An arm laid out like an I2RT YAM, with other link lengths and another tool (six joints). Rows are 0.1 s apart.
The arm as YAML. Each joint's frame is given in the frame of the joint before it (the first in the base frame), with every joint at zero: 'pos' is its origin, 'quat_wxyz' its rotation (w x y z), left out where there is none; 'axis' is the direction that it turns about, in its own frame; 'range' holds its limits. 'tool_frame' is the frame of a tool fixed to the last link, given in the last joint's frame.
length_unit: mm
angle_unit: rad
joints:
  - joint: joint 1
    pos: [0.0, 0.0, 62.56]
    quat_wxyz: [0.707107, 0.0, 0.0, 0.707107]
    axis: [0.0, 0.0, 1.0]
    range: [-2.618, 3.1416]
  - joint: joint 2
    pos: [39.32, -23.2, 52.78]
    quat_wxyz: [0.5, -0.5, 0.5, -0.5]
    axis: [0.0, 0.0, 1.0]
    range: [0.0, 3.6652]
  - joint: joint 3
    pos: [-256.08, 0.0, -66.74]
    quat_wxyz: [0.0, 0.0, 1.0, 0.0]
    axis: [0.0, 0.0, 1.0]
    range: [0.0, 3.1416]
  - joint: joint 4
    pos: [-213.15, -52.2, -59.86]
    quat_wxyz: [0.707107, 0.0, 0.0, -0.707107]
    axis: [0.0, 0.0, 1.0]
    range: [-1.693, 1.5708]
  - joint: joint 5
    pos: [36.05, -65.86, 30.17]
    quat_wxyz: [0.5, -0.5, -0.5, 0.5]
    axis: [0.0, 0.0, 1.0]
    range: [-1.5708, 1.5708]
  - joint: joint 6
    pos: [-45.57, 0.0, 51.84]
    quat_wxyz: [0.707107, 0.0, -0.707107, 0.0]
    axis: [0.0, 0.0, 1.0]
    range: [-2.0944, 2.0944]
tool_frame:
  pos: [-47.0, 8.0, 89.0]
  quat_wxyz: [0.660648, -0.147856, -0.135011, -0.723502]
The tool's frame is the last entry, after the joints.
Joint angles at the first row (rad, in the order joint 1, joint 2, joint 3, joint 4, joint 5, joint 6):
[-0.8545, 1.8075, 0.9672, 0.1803, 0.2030, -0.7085]
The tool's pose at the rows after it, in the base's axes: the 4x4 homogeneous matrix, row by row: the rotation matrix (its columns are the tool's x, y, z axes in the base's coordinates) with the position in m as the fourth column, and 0 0 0 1 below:
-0.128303 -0.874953 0.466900 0.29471; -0.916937 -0.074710 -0.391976 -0.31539; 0.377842 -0.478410 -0.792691 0.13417; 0 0 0 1
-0.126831 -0.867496 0.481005 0.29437; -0.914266 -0.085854 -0.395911 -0.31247; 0.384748 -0.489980 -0.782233 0.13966; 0 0 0 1
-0.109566 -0.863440 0.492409 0.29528; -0.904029 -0.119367 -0.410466 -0.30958; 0.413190 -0.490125 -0.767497 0.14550; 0 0 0 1
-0.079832 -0.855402 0.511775 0.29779; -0.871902 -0.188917 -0.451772 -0.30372; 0.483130 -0.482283 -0.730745 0.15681; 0 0 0 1
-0.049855 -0.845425 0.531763 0.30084; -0.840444 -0.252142 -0.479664 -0.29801; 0.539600 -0.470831 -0.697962 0.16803; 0 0 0 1
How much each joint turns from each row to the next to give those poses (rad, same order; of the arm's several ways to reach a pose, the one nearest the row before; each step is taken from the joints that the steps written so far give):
[0.0062, -0.0314, -0.0223, 0.0175, -0.0099, -0.0033]
[0.0015, -0.0204, -0.0120, 0.0081, -0.0074, 0.0000]
[0.0029, -0.0180, -0.0160, 0.0290, -0.0044, -0.0255]
[0.0115, -0.0315, -0.0373, 0.0784, 0.0047, -0.0557]
[0.0097, -0.0277, -0.0226, 0.0555, -0.0048, -0.0509]

